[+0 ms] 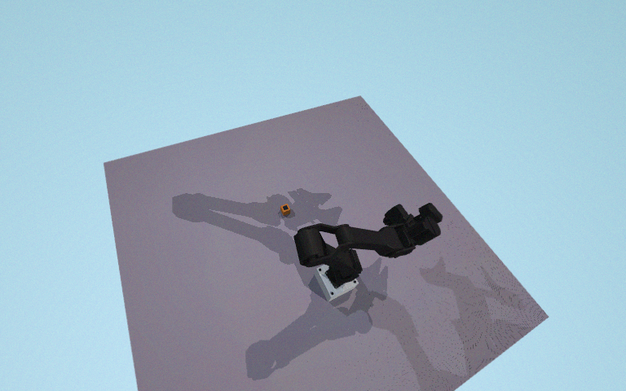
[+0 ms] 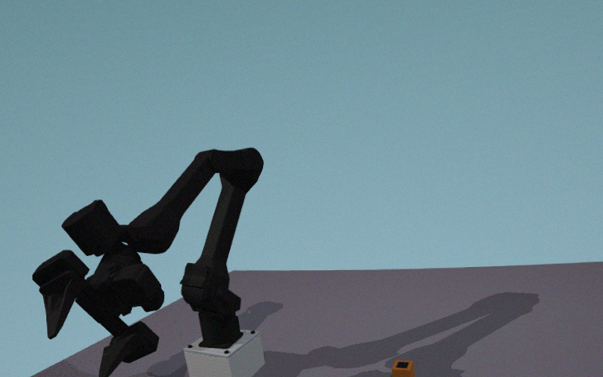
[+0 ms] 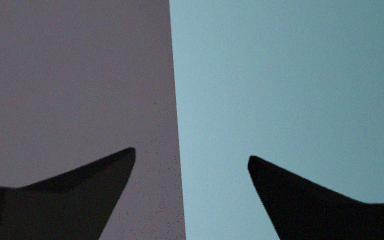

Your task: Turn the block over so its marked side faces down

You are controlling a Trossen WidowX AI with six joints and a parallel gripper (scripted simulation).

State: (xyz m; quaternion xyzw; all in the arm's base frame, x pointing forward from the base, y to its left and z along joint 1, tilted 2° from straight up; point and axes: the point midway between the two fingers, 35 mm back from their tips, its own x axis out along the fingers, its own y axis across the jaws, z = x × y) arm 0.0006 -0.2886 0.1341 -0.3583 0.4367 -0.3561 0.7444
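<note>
The orange block is 32 cm ahead of my gripper tip, 32 cm to the left of it and 18 cm below it.
</note>
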